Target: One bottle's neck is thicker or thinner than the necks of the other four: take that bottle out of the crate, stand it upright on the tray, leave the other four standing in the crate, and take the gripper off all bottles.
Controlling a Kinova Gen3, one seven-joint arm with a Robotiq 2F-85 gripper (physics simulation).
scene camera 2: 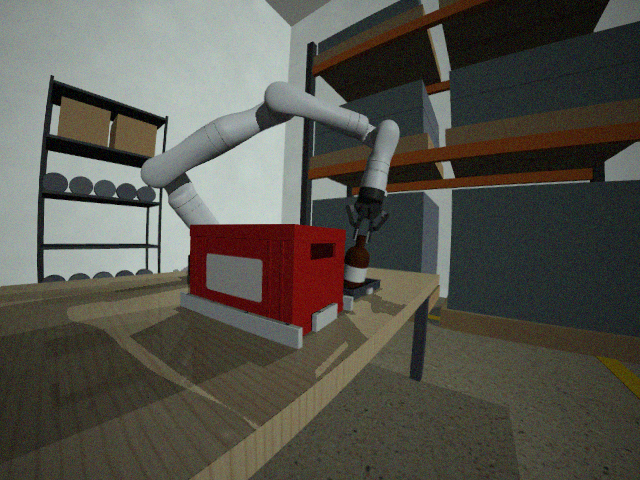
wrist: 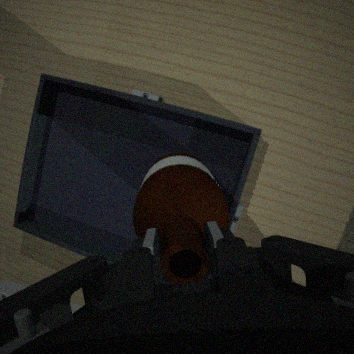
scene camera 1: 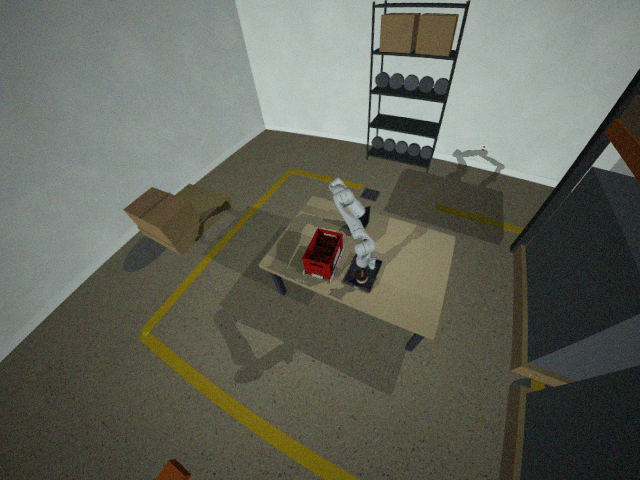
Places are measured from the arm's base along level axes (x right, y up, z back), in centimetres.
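Where they show: gripper, between the fingertips: (scene camera 2: pixel 360 242) (wrist: pixel 182 240) (scene camera 1: pixel 360 271); arm's base, origin of its link: (scene camera 1: pixel 360 214).
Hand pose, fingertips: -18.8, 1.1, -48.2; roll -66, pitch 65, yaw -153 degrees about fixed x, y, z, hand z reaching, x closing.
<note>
Each offset is from my fingertips to the top centre of the thing, as dx, dy, dz. Level surfaces: height alone.
My gripper (scene camera 2: pixel 362 233) (wrist: pixel 182 240) (scene camera 1: pixel 363 266) is shut on the neck of a brown bottle {-0.1, +2.4, +1.1} (scene camera 2: pixel 355 263) (wrist: pixel 180 194) with a white label band. The bottle stands upright in the dark grey tray {+1.1, -11.9, +9.0} (scene camera 2: pixel 370 284) (wrist: pixel 88 147) (scene camera 1: pixel 375 270), its base at or just above the tray floor. The red crate {+29.6, +3.0, +7.2} (scene camera 1: pixel 320 253) (scene camera 2: pixel 258 269) stands on a grey base left of the tray; several brown bottles show dimly inside it in scene camera 1. The crate wall hides them in scene camera 2.
The wooden table {dy -14.5} (scene camera 1: pixel 413 278) (scene camera 2: pixel 154 371) (wrist: pixel 281 70) carries the crate and the tray; the tray lies near its edge. A black shelf rack (scene camera 1: pixel 370 103) (scene camera 2: pixel 43 180) stands at the back wall. Large orange-and-grey storage racks (scene camera 2: pixel 465 144) stand beside the table. Cardboard boxes (scene camera 1: pixel 160 219) lie on the floor.
</note>
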